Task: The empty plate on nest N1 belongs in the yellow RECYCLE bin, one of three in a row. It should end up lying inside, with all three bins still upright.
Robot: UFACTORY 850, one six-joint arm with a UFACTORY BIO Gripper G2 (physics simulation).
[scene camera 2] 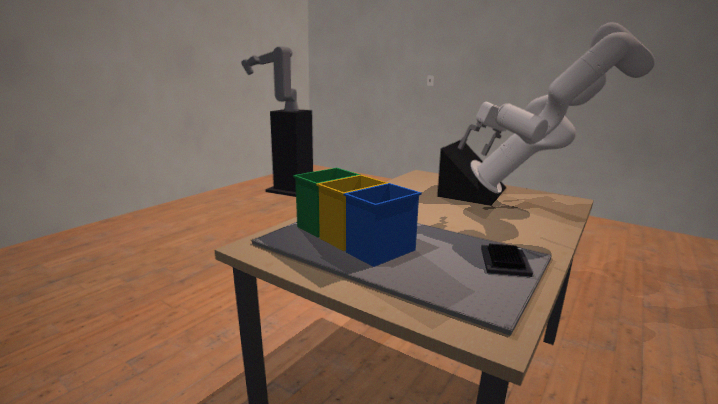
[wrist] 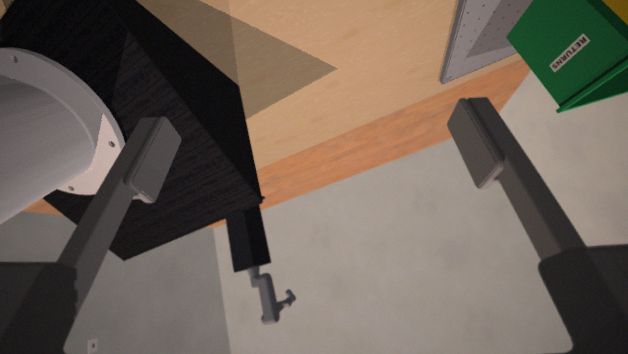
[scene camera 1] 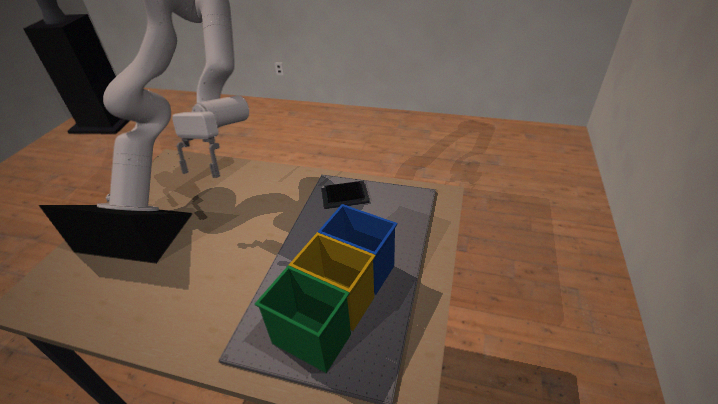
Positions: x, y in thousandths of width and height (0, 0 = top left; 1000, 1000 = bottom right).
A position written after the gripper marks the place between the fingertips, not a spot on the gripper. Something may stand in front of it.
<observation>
gripper: scene camera 2 657, 375; wrist 493, 335; scene camera 1 279, 434
blue bin: scene camera 2 531, 551; scene camera 1 513, 575; not seen in the wrist view (out of frame)
</observation>
